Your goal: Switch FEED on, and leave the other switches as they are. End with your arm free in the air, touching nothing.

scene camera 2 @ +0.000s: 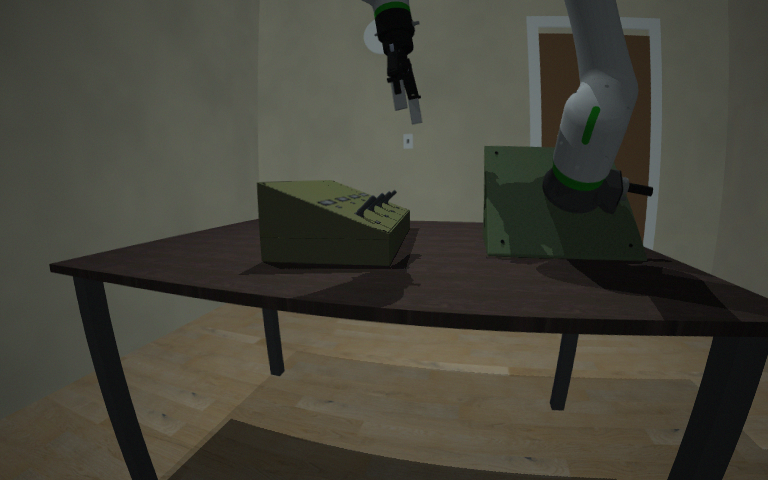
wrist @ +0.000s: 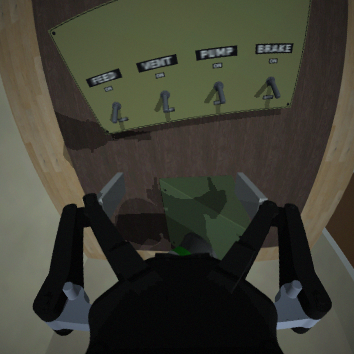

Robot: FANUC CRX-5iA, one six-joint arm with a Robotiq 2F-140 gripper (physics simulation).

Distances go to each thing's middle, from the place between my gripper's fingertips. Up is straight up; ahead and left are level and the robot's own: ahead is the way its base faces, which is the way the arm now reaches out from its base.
My gripper is now 230 mm above the olive switch box (scene camera 2: 318, 222), 160 mm short of it and 10 mm to the right of it.
